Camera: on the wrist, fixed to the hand. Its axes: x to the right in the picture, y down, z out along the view.
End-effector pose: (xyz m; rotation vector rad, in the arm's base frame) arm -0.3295 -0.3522 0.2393 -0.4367 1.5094 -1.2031
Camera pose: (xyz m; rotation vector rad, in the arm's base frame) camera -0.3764 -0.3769 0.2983 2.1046 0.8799 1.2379
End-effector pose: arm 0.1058 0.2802 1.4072 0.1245 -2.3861 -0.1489
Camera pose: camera 0.1220 0.2031 1.4168 -2.2205 0.2319 0.9905
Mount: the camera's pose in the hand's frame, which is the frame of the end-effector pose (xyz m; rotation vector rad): 0.0048 -0.0756 -0.0236 -0.0616 -0.9900 -2.9363
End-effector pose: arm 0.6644 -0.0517 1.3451 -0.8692 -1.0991 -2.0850
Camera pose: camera 0.5977 -0.0381 1.3043 -0.2686 0.8410 0.4440
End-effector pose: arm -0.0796 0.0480 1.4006 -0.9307 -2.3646 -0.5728
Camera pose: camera -0.1292 -0.0136 1.4074 -1.8255 1.0368 0.3973
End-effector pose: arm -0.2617 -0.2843 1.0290 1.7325 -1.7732 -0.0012
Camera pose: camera -0.1833 -0.2880 1.0172 -1.8149 -1.4222 1.4915
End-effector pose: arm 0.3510 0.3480 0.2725 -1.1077 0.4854 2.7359
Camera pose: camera 0.3823 0.4106 0.2351 0.2654 -0.8011 0.1429
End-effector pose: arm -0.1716 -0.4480 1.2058 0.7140 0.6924 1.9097
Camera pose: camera -0.1470 -0.4181 1.1365 -0.0465 0.2437 -1.0978
